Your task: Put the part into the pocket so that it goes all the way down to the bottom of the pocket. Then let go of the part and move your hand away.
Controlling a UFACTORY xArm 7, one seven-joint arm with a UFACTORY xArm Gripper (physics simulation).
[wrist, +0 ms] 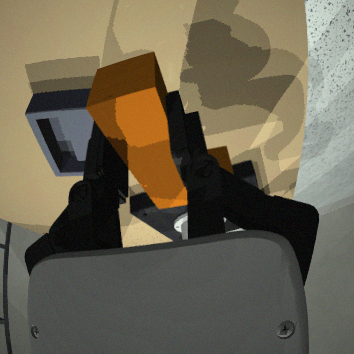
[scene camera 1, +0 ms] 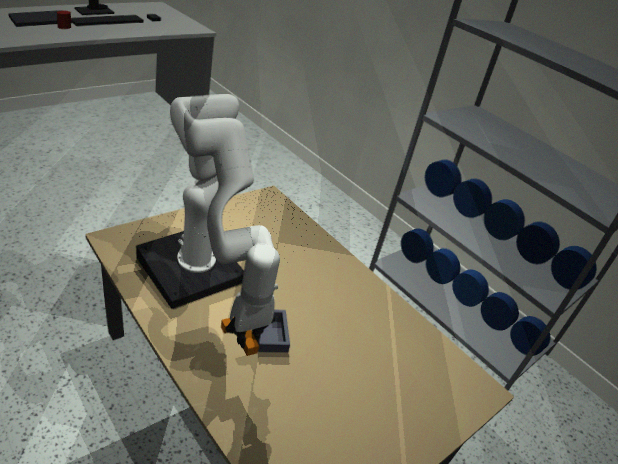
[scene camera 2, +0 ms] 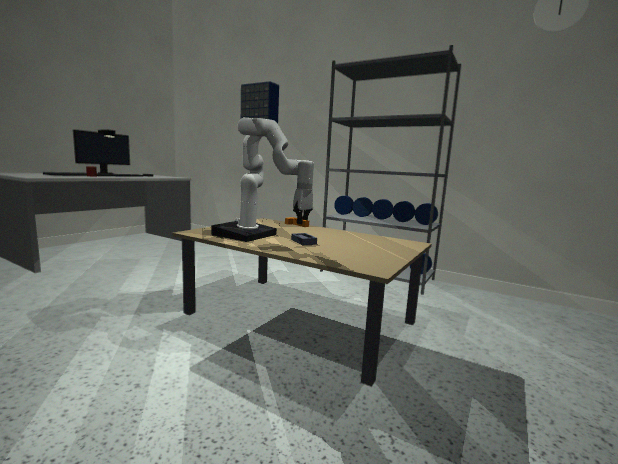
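Seen in the pictures: gripper, fingertip midpoint: (wrist: 144, 118) (scene camera 1: 247, 342) (scene camera 2: 302, 223); arm's base at its link origin: (scene camera 1: 196, 258) (scene camera 2: 247, 226).
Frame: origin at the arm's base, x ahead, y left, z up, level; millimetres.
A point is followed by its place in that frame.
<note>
The orange part (scene camera 1: 251, 345) @[z 102, x 435, y -176 mm] (scene camera 2: 305, 223) @[z 91, x 438, y -187 mm] (wrist: 142, 117) @[z 103, x 428, y -176 mm] is an angular block with a side arm. My gripper (scene camera 1: 241, 338) @[z 83, x 412, y -165 mm] (scene camera 2: 301, 218) @[z 83, x 412, y -165 mm] (wrist: 144, 118) @[z 83, x 412, y -165 mm] is shut on it, with one black finger on each side, and holds it above the table. The dark blue-grey pocket block (scene camera 1: 274, 347) @[z -25, x 414, y -46 mm] (scene camera 2: 304, 240) @[z -21, x 392, y -72 mm] (wrist: 60, 101) @[z -24, x 414, y -47 mm] lies on the table, with its opening facing up. In the wrist view it is left of the part, and the left finger and the part hide its right side. In scene camera 1 the gripper and part cover its left side.
The arm's black base plate (scene camera 1: 170, 287) @[z -9, x 52, y -143 mm] (scene camera 2: 243, 231) @[z -7, x 40, y -110 mm] stands on the wooden table (scene camera 1: 340, 370) @[z -47, x 586, y 56 mm] (scene camera 2: 350, 250) @[z -47, x 639, y -51 mm] (wrist: 30, 200) @[z -47, x 296, y 288 mm]. A metal shelf rack (scene camera 1: 427, 105) (scene camera 2: 329, 125) with blue discs stands beyond the table. A grey desk (scene camera 1: 185, 70) (scene camera 2: 167, 210) stands farther off.
</note>
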